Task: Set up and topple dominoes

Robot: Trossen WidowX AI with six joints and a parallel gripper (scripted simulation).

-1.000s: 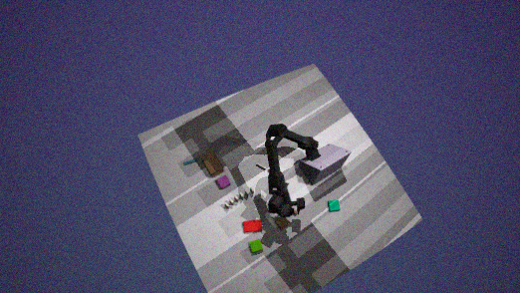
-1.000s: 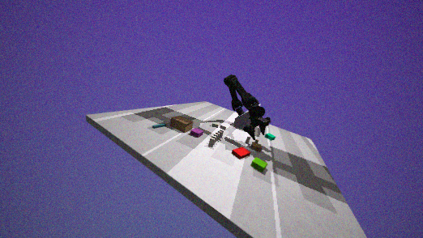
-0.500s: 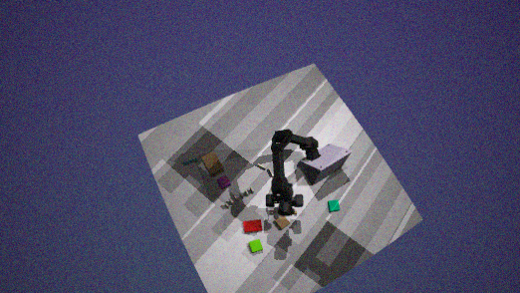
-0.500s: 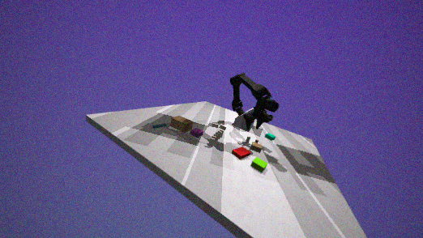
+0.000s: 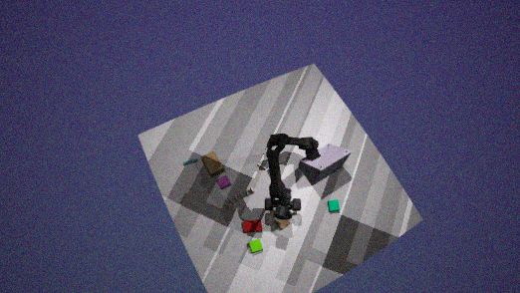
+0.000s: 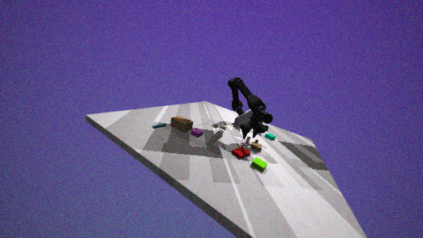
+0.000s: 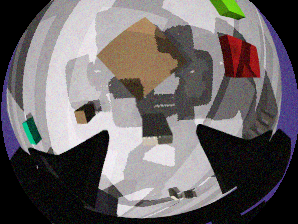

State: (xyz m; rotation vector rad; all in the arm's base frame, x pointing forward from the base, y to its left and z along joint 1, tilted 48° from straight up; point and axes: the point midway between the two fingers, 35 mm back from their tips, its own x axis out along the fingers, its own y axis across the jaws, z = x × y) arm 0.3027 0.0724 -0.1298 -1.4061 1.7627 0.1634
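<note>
The tan block is 6 cm to the left of my gripper tip, 3 cm ahead of it and 2 cm below it. The rest, counted from my gripper tip: tiny cube: 6 cm behind, 5 cm to the left, 2 cm below; then red block: 18 cm ahead, 3 cm below; then teal-green block: 27 cm behind, 14 cm to the left, 2 cm below.
</note>
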